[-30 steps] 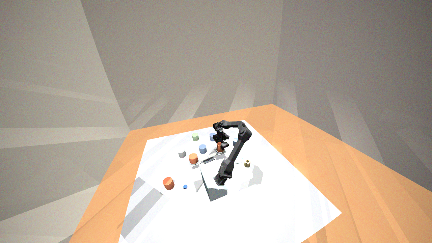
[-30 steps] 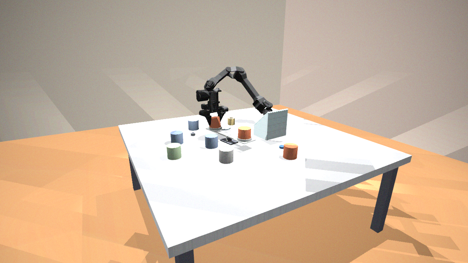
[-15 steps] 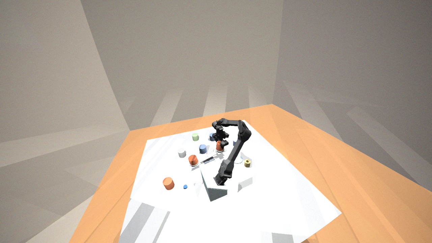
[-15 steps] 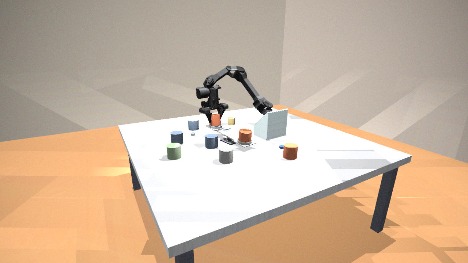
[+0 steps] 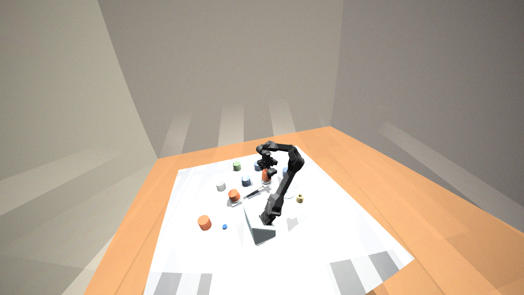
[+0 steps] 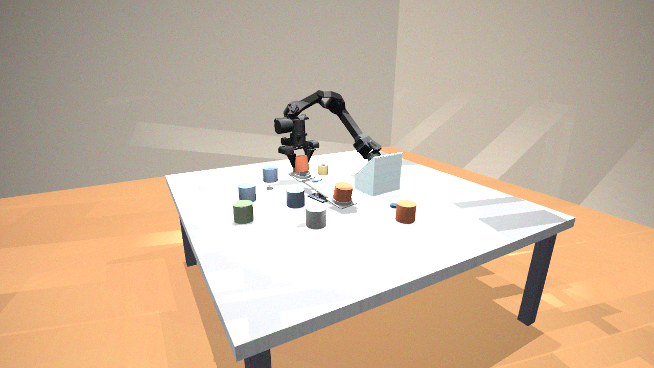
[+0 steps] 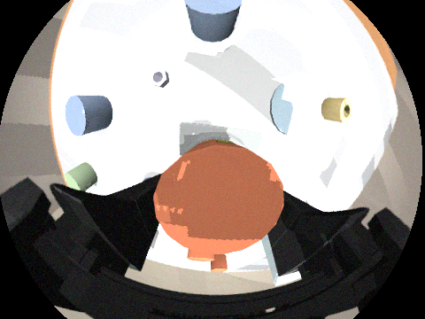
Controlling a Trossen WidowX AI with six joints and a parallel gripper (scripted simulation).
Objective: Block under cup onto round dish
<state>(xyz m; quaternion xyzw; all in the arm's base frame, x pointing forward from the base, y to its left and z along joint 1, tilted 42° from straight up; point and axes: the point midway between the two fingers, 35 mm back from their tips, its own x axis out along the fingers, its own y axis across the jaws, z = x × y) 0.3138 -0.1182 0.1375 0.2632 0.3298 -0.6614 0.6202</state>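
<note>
Now: the grey block 10 mm to the left of my gripper tip and 30 mm below it. Round my gripper tip: balance: 10 mm behind, 130 mm to the left, 70 mm below; then pale blue round dish: 130 mm behind, 100 mm to the right, 110 mm below; then dark ring: 100 mm ahead, 100 mm to the right, 100 mm below.
</note>
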